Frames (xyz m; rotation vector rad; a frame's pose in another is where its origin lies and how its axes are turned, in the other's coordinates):
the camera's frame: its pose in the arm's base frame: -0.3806 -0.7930 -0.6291 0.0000 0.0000 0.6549
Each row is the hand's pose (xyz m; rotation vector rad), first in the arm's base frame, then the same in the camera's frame.
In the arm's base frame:
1: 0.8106 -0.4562 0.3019 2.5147 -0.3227 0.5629
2: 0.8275 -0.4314 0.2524 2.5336 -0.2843 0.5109
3: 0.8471 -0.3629 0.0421 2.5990 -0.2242 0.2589
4: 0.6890 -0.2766 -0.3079 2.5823 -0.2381 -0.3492
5: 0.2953 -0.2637 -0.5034 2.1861 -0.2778 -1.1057
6: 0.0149 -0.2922 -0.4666 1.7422 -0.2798 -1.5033
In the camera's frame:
1: 1.1499 -0.4584 0.9310 2.2179 -1.0853 0.2920
2: 1.1784 -0.4490 0.8815 2.2541 -1.0590 0.2458
3: 1.2357 -0.4067 0.6712 2.3681 -1.0391 0.0206
4: 1.1628 -0.2419 0.3212 2.4381 -1.0870 -0.5731
5: 0.8584 0.0081 0.1257 2.1439 -1.0458 -1.4350
6: 0.6187 0.1563 0.1625 1.7349 -0.9180 -1.9456

